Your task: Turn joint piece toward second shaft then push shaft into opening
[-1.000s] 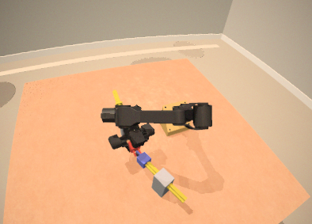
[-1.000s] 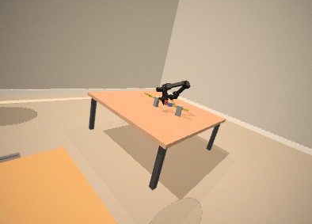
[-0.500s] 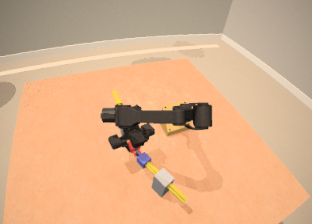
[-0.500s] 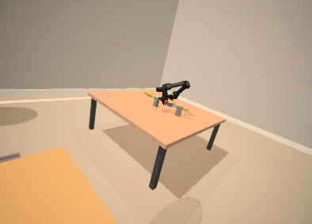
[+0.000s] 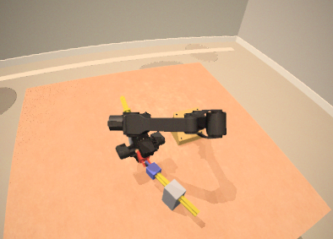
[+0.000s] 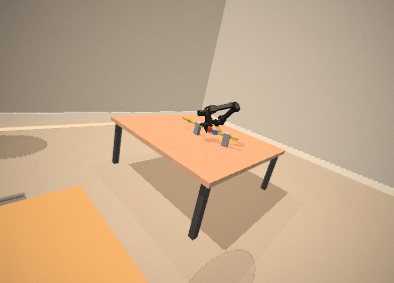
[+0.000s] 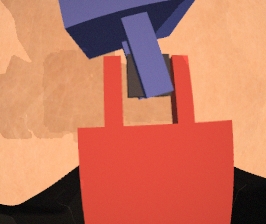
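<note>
Right now the red joint piece is 1 cm to the left of my gripper tip and 4 cm above it.
</note>
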